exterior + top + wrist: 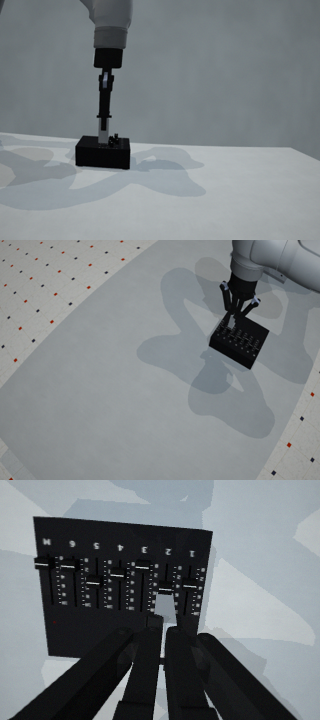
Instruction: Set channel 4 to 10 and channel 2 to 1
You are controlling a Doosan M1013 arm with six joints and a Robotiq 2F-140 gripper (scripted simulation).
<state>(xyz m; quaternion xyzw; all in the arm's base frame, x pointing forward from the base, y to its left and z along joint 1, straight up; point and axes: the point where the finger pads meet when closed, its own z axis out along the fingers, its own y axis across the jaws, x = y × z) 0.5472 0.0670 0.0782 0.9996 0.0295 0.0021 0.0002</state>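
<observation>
Now: the channel 1 fader cap 30 mm below my hand, 20 mm to the right of it and 20 mm ahead of it. Round my hand: channel 5 fader cap 70 mm to the left, 30 mm below, 10 mm ahead; channel 2 fader cap 30 mm below, 20 mm ahead; channel 4 fader cap 50 mm to the left, 30 mm below, 30 mm ahead.
</observation>
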